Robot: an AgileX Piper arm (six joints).
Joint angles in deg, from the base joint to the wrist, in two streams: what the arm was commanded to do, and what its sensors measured. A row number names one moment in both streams.
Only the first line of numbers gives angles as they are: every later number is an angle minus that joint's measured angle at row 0.
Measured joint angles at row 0:
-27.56, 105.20, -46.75, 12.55, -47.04, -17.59
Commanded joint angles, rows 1 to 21:
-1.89, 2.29, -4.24, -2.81, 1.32, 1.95
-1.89, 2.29, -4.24, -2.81, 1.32, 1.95
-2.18, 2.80, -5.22, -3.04, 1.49, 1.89
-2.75, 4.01, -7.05, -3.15, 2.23, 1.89
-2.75, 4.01, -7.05, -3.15, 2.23, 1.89
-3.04, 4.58, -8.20, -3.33, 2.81, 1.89
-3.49, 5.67, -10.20, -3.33, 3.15, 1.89
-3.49, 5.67, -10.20, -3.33, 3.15, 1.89
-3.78, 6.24, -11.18, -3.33, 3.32, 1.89
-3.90, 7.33, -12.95, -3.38, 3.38, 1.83
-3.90, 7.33, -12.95, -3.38, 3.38, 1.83
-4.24, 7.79, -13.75, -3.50, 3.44, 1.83
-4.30, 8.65, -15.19, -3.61, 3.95, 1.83
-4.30, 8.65, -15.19, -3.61, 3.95, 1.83
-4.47, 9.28, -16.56, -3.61, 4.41, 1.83
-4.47, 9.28, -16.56, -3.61, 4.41, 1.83
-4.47, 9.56, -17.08, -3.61, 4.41, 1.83
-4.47, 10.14, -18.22, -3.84, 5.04, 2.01
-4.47, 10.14, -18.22, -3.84, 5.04, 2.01
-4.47, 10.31, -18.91, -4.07, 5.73, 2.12
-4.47, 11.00, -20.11, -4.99, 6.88, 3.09
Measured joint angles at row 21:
-6.02, 10.08, -17.13, 3.21, 4.18, 2.18
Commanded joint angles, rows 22 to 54:
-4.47, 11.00, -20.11, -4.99, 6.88, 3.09
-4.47, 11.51, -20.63, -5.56, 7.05, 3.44
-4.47, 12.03, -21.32, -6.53, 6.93, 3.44
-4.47, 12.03, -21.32, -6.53, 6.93, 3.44
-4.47, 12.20, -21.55, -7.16, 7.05, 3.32
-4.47, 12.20, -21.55, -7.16, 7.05, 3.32
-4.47, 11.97, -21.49, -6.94, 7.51, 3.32
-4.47, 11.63, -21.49, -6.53, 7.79, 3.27
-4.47, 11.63, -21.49, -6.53, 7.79, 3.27
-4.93, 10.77, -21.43, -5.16, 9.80, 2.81
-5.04, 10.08, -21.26, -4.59, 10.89, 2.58
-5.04, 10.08, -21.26, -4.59, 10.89, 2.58
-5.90, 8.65, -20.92, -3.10, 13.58, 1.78
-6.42, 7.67, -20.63, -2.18, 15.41, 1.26
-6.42, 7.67, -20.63, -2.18, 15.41, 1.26
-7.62, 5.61, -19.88, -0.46, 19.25, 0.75
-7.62, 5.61, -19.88, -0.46, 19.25, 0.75
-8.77, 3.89, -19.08, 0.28, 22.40, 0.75
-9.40, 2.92, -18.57, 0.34, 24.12, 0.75
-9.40, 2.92, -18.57, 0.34, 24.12, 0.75
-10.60, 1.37, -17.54, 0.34, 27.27, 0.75
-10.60, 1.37, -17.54, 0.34, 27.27, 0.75
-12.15, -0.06, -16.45, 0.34, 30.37, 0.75
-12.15, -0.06, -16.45, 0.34, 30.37, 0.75
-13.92, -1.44, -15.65, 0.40, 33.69, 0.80
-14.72, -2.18, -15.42, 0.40, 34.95, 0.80
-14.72, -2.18, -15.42, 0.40, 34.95, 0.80
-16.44, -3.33, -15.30, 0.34, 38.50, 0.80
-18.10, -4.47, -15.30, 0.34, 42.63, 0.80
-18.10, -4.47, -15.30, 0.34, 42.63, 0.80
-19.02, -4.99, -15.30, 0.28, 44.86, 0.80
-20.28, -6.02, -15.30, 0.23, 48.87, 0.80
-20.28, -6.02, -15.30, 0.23, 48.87, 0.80
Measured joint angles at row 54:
-18.51, -4.24, -15.36, 0.74, 43.14, 1.15
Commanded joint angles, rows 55 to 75:
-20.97, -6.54, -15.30, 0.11, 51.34, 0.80
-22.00, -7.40, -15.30, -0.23, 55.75, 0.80
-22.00, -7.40, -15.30, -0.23, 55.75, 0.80
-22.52, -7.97, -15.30, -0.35, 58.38, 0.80
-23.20, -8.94, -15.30, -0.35, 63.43, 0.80
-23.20, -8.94, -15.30, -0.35, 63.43, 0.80
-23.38, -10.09, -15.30, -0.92, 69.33, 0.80
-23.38, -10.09, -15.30, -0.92, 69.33, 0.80
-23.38, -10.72, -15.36, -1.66, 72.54, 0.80
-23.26, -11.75, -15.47, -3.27, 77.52, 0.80
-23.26, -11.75, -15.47, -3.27, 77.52, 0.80
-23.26, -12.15, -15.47, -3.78, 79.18, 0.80
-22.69, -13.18, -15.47, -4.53, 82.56, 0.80
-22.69, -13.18, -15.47, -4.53, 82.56, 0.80
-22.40, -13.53, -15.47, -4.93, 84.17, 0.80
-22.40, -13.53, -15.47, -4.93, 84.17, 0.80
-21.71, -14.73, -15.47, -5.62, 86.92, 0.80
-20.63, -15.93, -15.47, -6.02, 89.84, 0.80
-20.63, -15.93, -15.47, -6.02, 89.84, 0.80
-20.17, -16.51, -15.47, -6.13, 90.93, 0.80
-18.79, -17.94, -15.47, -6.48, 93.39, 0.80
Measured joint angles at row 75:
-20.17, -15.93, -15.36, -5.73, 89.78, 1.15
